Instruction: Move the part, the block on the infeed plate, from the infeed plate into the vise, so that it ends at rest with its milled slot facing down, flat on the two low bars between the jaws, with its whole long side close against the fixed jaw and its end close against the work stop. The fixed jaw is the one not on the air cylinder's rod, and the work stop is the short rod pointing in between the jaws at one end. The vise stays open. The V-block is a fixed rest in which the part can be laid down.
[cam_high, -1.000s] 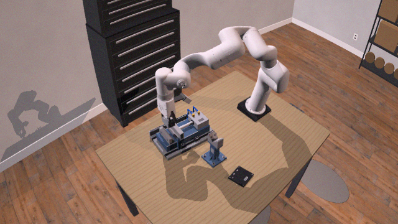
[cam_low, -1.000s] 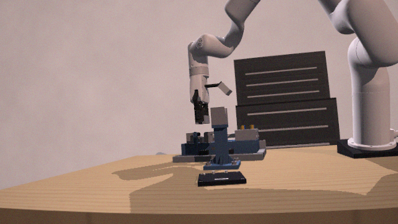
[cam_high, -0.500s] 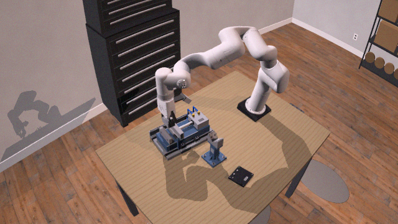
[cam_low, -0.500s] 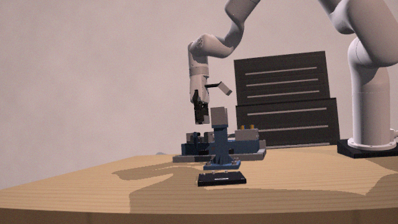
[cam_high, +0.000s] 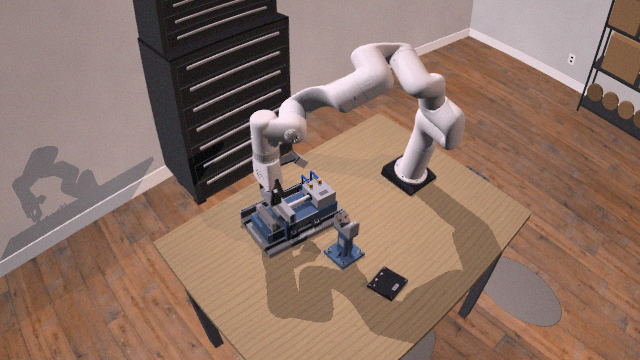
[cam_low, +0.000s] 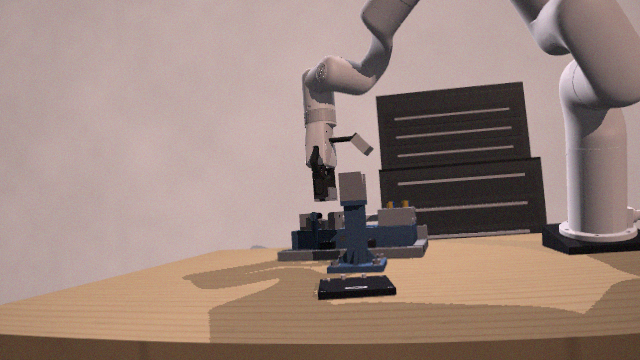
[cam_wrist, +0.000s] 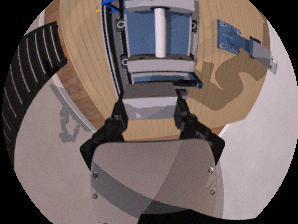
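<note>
The white cylinder rod lies 8 cm behind my hand, 7 cm below it and 4 cm to the left of it. Also, from my hand: part (2 cm below); air cylinder (16 cm behind, 7 cm below, 5 cm to the left).
</note>
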